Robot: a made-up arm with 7 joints.
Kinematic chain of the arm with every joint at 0, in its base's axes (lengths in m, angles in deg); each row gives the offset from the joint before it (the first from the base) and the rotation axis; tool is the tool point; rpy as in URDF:
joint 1: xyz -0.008 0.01 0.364 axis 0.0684 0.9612 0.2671
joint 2: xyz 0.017 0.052 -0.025 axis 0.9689 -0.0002 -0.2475
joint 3: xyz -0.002 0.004 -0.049 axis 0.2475 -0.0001 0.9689
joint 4: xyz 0.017 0.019 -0.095 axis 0.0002 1 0
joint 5: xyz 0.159 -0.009 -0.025 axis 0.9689 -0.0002 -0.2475
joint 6: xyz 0.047 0.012 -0.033 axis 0.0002 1 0
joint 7: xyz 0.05 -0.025 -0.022 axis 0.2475 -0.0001 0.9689
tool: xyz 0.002 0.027 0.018 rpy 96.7 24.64 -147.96
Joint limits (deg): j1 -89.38..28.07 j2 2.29..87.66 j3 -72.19..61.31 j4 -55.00..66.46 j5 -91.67..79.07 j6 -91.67..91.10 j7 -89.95..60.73
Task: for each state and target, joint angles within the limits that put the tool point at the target. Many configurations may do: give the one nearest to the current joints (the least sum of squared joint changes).
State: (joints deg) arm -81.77 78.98 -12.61 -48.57 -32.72 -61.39 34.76
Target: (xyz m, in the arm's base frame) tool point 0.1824 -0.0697 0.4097
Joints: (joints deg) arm -62.01 72.85 -45.21 -45.59 -31.32 -53.94 36.41
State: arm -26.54 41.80 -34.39 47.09 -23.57 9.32 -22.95
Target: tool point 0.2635 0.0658 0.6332
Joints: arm -72.83 58.10 0.99 -3.21 -20.65 -5.47 -18.38
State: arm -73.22 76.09 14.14 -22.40 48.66 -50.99 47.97
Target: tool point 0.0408 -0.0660 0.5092
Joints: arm -89.38 59.58 -18.60 -55.00 47.95 -59.33 27.11
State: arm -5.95 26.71 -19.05 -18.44 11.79 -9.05 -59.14
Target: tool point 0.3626 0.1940 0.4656
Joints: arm -39.14 47.70 17.62 5.50 12.93 1.28 -61.51
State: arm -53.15 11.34 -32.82 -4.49 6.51 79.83 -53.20
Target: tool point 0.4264 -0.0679 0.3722
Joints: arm -70.30 13.67 -24.04 29.54 9.10 51.61 -63.34
